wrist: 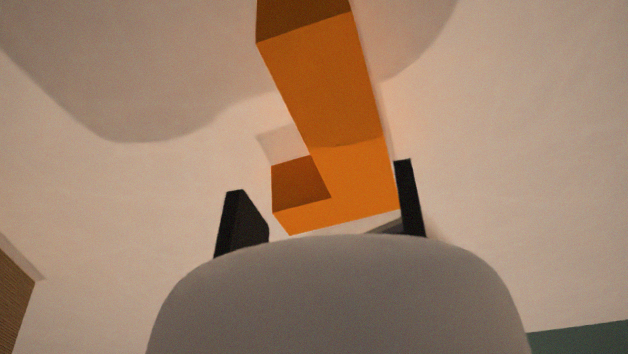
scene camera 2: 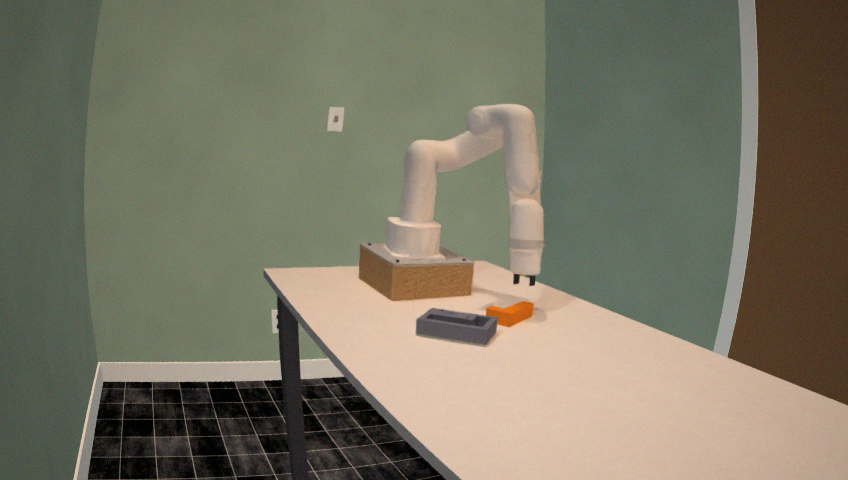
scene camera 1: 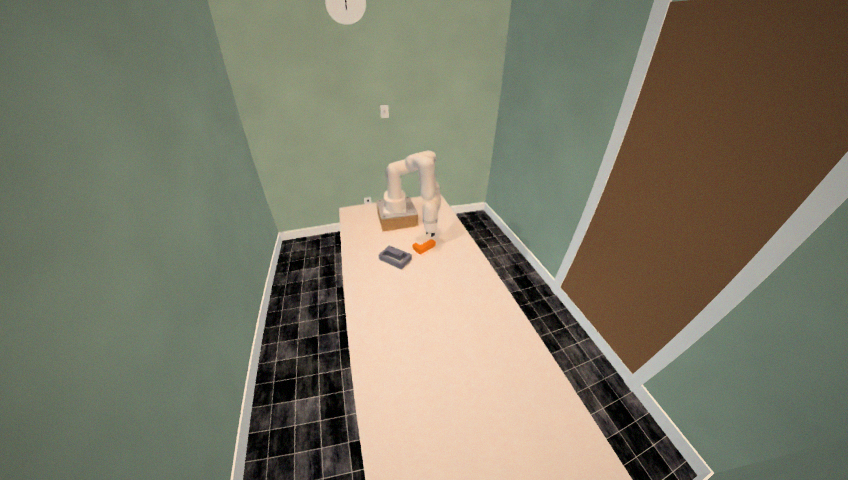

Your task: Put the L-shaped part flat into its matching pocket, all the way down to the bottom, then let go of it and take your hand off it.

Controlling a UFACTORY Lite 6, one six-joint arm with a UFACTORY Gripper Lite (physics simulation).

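Seen in the pictures: end effector, tool point: [wrist: 324,229] [scene camera 2: 524,280] [scene camera 1: 430,233]; arm's base, origin of the base link: [scene camera 2: 413,253] [scene camera 1: 395,207].
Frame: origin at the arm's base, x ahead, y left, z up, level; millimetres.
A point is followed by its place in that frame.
Observation:
The orange L-shaped part [scene camera 1: 424,246] {z -60, x 303, y 154 mm} [scene camera 2: 510,314] {z -61, x 330, y 130 mm} [wrist: 345,110] {z -59, x 278, y 181 mm} lies flat on the table, outside the pocket. The dark grey block with the pocket [scene camera 1: 404,265] {z -75, x 424, y 47 mm} [scene camera 2: 452,333] {z -71, x 403, y -21 mm} lies beside it, to its left in both scene views; a small bit of it shows behind the right finger in the wrist view. My gripper [scene camera 1: 429,234] {z -5, x 262, y 186 mm} [scene camera 2: 524,280] {z -5, x 262, y 186 mm} [wrist: 320,200] {z -5, x 262, y 186 mm} is open, with its two black fingers apart. It hangs above the table, above and a little behind the part in scene camera 2, and touches nothing. The bottom of the pocket is partly hidden by its walls in scene camera 2.
My arm's base stands on a wooden box [scene camera 1: 399,221] {z -37, x 94, y 25 mm} [scene camera 2: 431,280] {z -45, x 95, y 22 mm} at the back of the pale table [scene camera 1: 452,356] {z -89, x 908, y 210 mm} [scene camera 2: 595,368] {z -89, x 610, y 195 mm}. The table's left edge runs near the grey block. Green walls stand behind and to the sides.

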